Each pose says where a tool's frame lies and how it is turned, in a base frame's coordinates. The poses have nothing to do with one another.
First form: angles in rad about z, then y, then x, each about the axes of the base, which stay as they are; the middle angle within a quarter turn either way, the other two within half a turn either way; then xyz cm.
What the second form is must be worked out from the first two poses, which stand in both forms.
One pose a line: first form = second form
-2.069, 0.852, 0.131, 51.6, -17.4, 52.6 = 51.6, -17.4, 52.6, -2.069, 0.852, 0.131
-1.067, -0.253, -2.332, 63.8, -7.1, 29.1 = 63.8, -7.1, 29.1, -1.067, -0.253, -2.332
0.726, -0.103, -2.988, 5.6, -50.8, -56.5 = 5.6, -50.8, -56.5, 0.726, -0.103, -2.988
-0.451, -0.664, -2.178, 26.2, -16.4, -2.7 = 26.2, -16.4, -2.7, -0.451, -0.664, -2.178
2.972, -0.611, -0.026, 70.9, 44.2, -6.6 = 70.9, 44.2, -6.6, 2.972, -0.611, -0.026
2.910, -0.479, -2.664, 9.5, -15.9, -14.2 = 9.5, -15.9, -14.2, 2.910, -0.479, -2.664
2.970, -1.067, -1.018, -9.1, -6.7, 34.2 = -9.1, -6.7, 34.2, 2.970, -1.067, -1.018
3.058, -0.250, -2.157, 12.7, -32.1, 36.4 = 12.7, -32.1, 36.4, 3.058, -0.250, -2.157
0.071, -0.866, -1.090, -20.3, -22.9, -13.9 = -20.3, -22.9, -13.9, 0.071, -0.866, -1.090
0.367, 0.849, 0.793, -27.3, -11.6, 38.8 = -27.3, -11.6, 38.8, 0.367, 0.849, 0.793
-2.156, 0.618, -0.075, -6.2, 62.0, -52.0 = -6.2, 62.0, -52.0, -2.156, 0.618, -0.075
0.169, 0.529, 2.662, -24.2, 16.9, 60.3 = -24.2, 16.9, 60.3, 0.169, 0.529, 2.662
